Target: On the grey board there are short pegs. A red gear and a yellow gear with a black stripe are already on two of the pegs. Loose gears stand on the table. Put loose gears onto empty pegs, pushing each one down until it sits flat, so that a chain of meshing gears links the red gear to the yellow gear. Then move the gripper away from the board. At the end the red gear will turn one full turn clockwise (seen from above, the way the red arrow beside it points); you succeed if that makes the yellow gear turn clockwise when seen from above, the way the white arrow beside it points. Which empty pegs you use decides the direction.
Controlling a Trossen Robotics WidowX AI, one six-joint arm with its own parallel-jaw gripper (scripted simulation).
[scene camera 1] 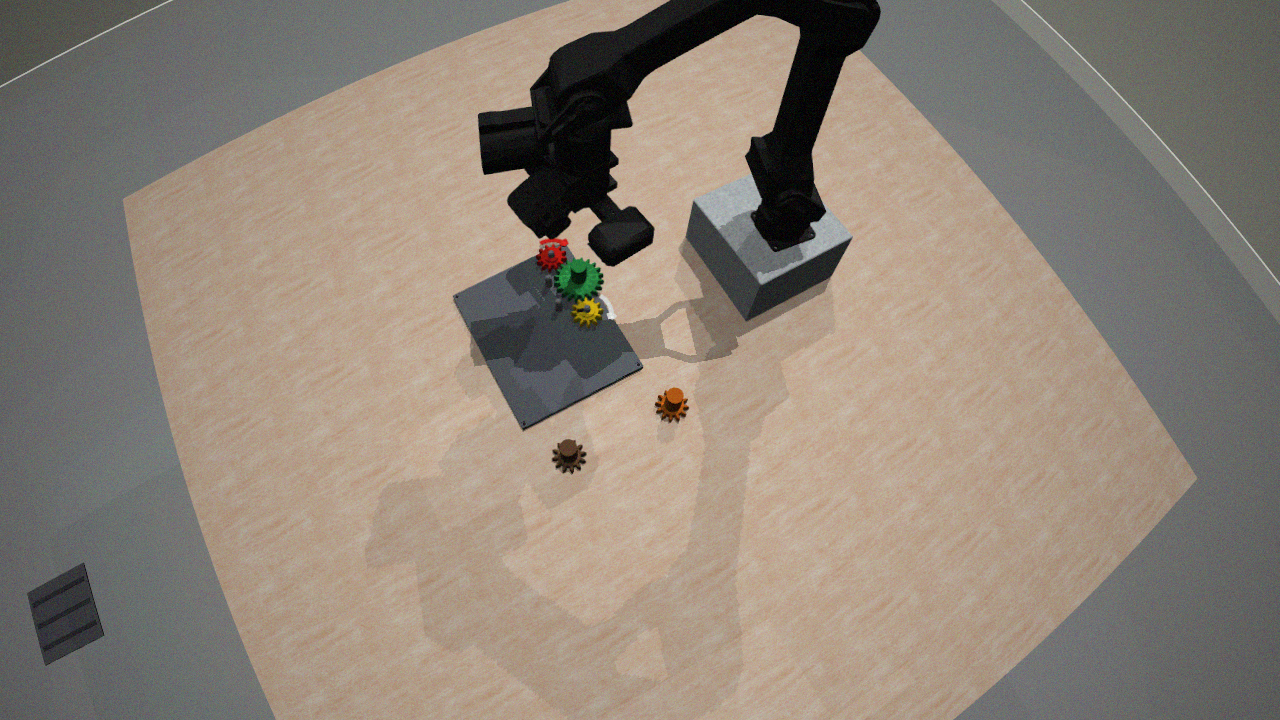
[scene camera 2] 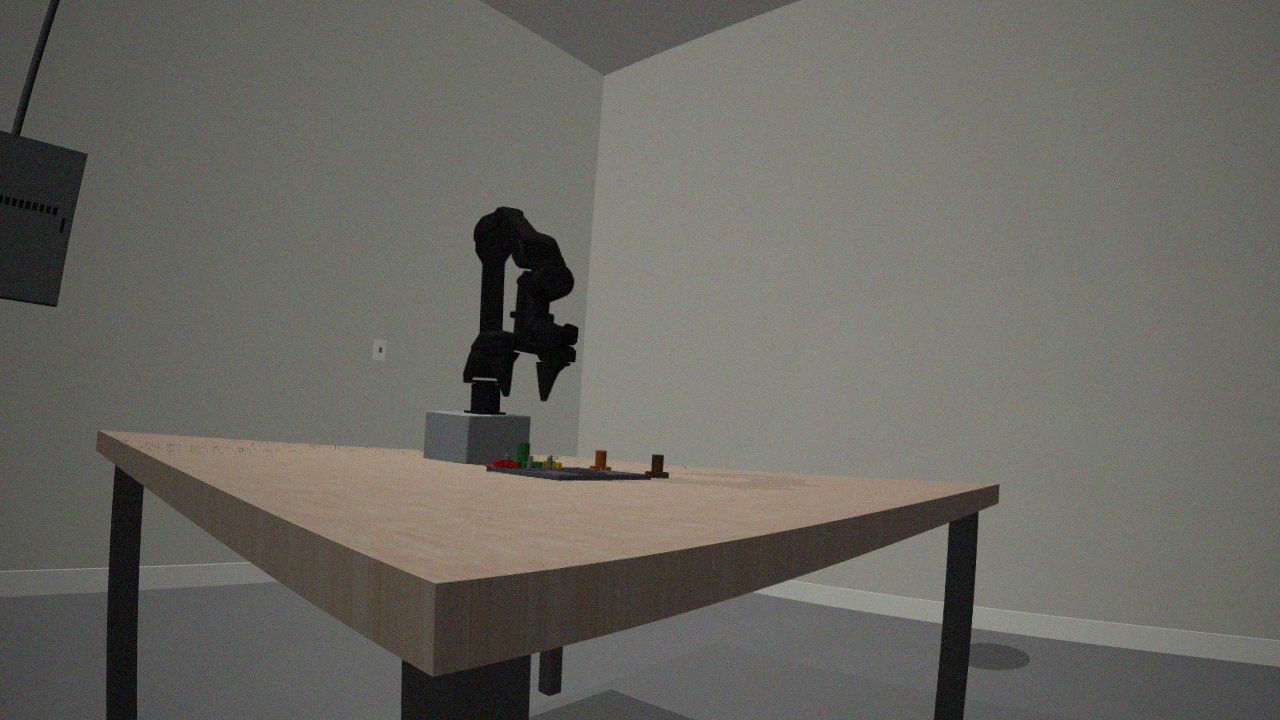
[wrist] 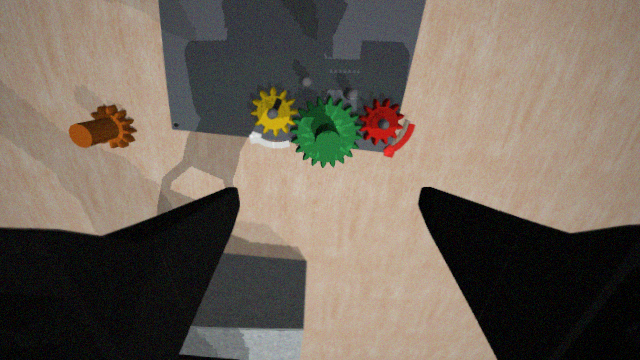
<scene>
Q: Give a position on a red gear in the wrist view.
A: At 378,112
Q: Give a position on a yellow gear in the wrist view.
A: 274,101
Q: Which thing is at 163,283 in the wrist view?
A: My gripper.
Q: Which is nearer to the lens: the orange gear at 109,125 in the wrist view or the large green gear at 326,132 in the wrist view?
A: The large green gear.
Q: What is my gripper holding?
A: Nothing.
</scene>
